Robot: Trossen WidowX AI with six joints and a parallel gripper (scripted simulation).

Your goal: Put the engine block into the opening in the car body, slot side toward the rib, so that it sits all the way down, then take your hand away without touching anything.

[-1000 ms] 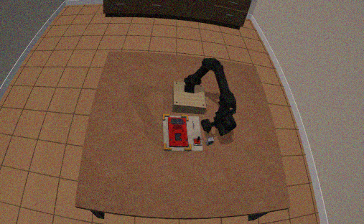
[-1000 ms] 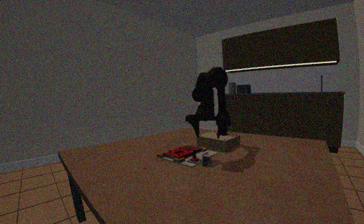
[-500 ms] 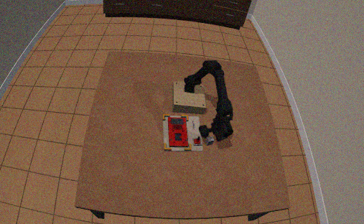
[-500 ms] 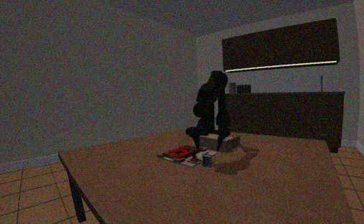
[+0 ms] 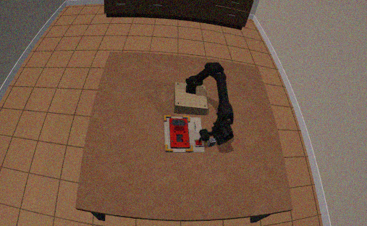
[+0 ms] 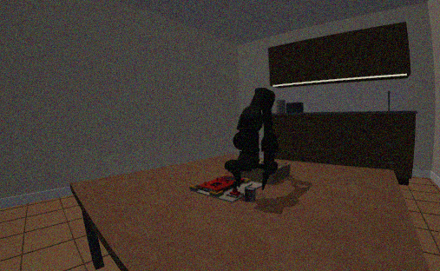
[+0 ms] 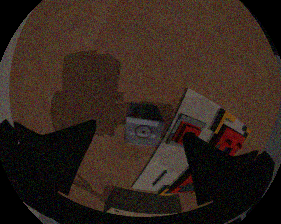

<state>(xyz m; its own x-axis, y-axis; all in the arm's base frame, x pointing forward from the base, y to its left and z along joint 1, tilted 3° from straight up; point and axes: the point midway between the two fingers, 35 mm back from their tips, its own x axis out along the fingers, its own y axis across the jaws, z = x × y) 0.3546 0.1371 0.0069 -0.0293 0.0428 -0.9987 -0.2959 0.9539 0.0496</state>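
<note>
The grey engine block is 1 cm to the right of my gripper tip and 2 cm below it.
</note>
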